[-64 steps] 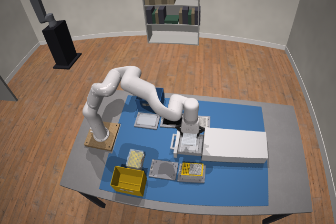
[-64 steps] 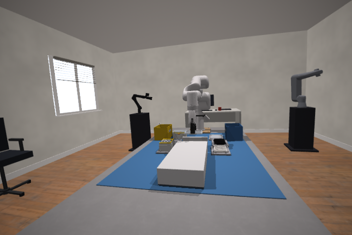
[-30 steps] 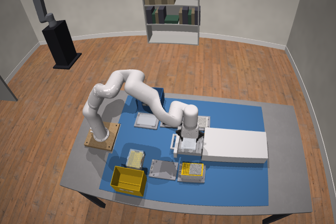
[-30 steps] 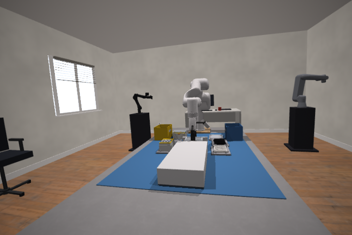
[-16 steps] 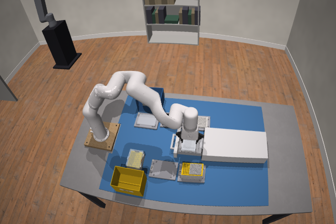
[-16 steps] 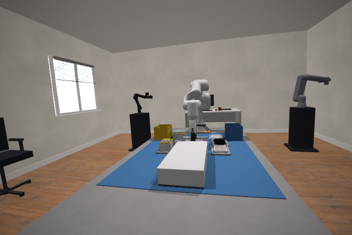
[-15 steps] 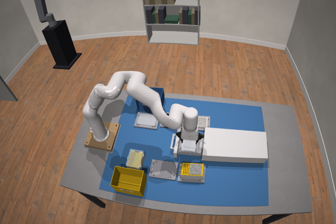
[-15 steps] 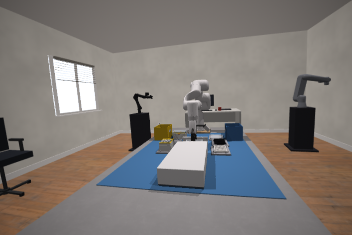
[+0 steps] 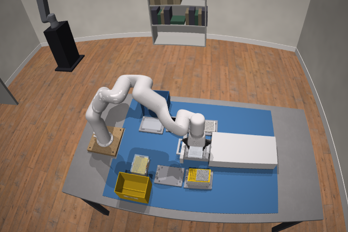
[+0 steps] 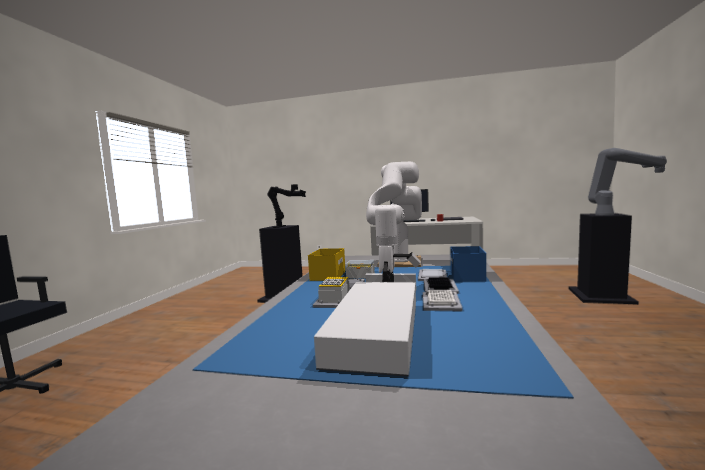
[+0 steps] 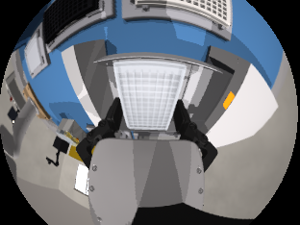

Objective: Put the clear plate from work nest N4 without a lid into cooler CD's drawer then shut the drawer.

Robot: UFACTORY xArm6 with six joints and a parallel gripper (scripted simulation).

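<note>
My hand is 10 mm above the clear plate. From my hand the other things lie so: yellow tip box: 200 mm to the right, 50 mm ahead, 10 mm above; then white well plate: 190 mm to the left, 30 mm below, 30 mm ahead; then drawer: 30 mm ahead, 20 mm below.
</note>
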